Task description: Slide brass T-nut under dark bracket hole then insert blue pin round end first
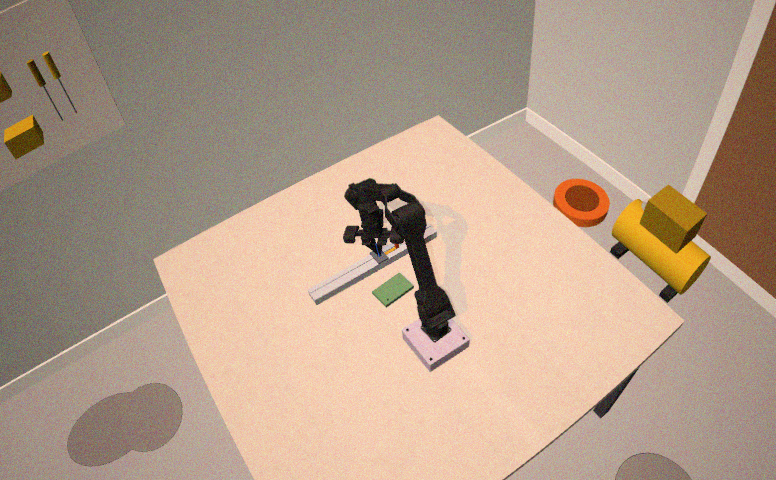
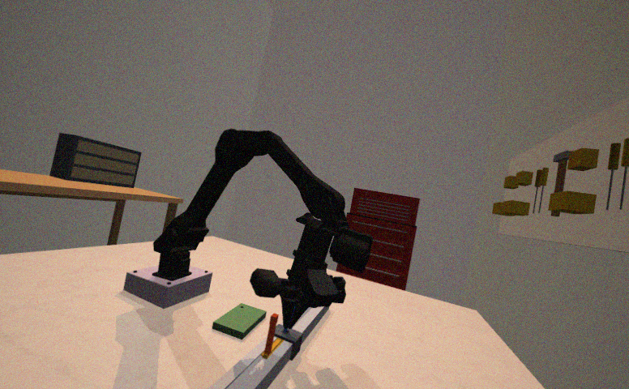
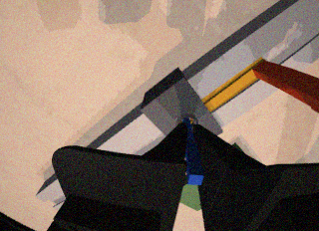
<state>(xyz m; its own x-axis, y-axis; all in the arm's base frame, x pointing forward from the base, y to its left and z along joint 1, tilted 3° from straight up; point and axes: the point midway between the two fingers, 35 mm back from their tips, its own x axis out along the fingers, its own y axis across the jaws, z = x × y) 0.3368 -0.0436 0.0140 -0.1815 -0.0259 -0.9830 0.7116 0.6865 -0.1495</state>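
Now: gripper tip 1 cm to the right of the aluminum rail and 2 cm above it. The rest, counted from my gripper tip: blue pin right at my gripper tip; green tray 13 cm behind, 6 cm to the left, 4 cm below.
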